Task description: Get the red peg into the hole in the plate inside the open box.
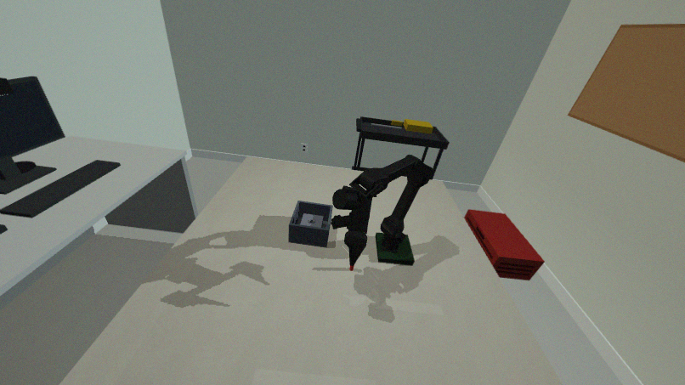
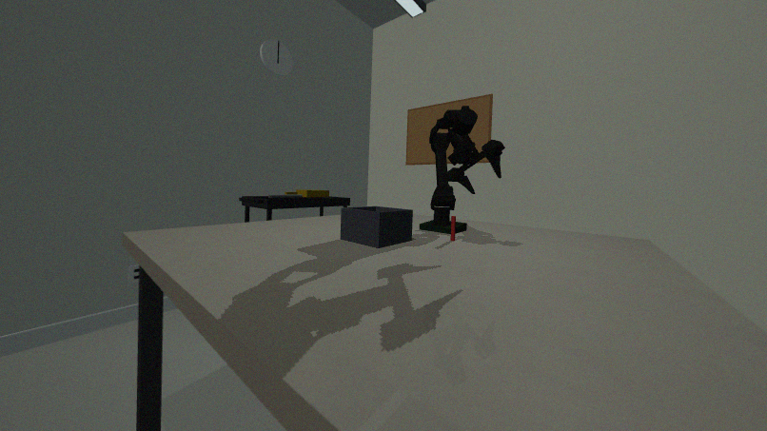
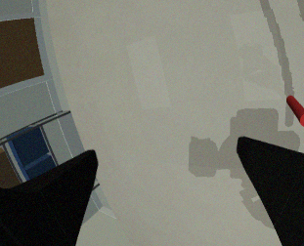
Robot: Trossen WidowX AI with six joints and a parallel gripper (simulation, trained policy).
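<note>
Now: gripper tip 110 mm to the left of the red peg and 140 mm above it. The rest, counted from my gripper tip: dark box (210 mm ahead, 250 mm to the right, 150 mm below); plate (210 mm ahead, 250 mm to the right, 130 mm below).
</note>
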